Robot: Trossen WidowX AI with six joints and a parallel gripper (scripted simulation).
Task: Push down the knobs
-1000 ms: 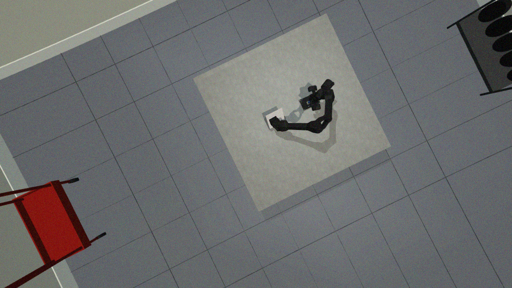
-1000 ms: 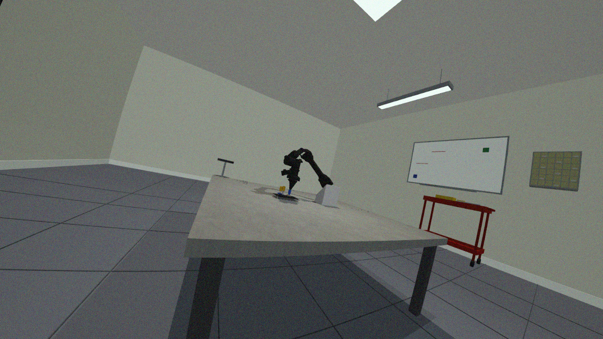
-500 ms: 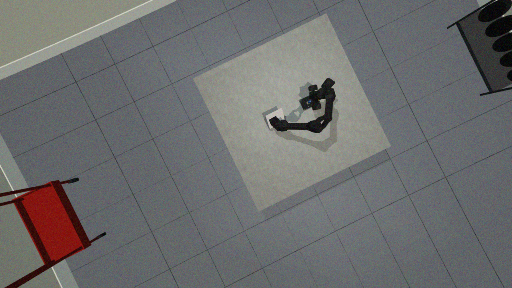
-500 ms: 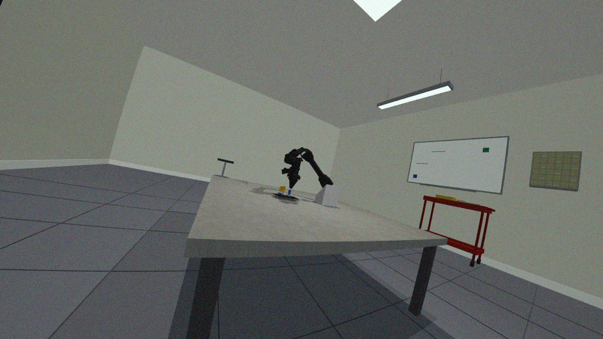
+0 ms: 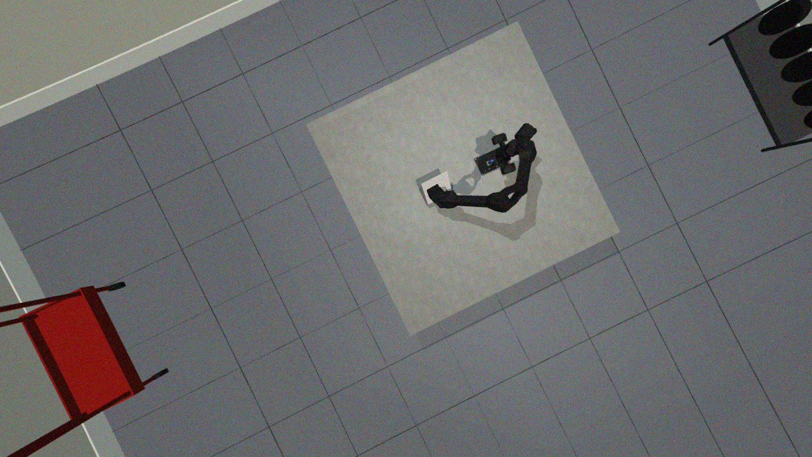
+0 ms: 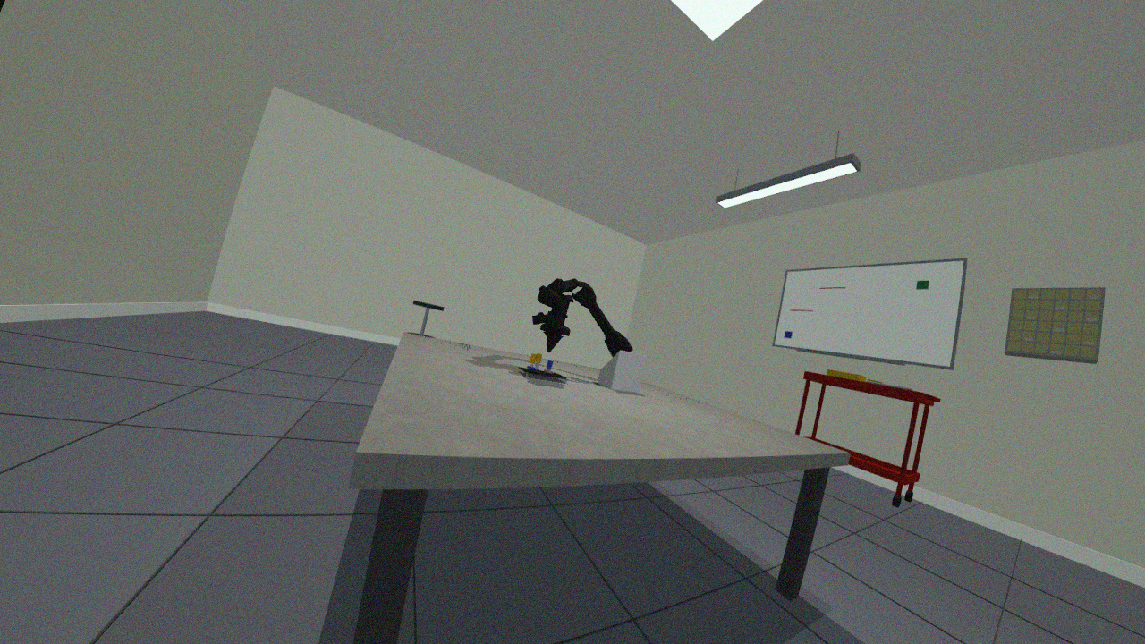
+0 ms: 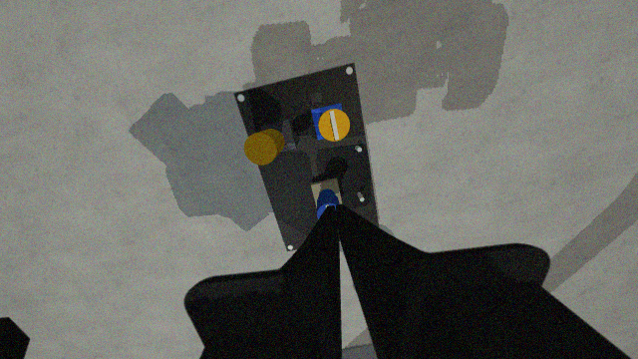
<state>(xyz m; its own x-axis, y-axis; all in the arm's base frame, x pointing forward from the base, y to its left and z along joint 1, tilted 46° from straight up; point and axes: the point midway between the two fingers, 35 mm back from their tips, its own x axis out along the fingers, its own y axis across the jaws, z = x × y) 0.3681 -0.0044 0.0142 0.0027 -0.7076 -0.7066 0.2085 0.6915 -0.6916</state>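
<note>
Now: gripper tip 20 mm past the blue knob, 10 mm to the right of it and 40 mm above it.
</note>
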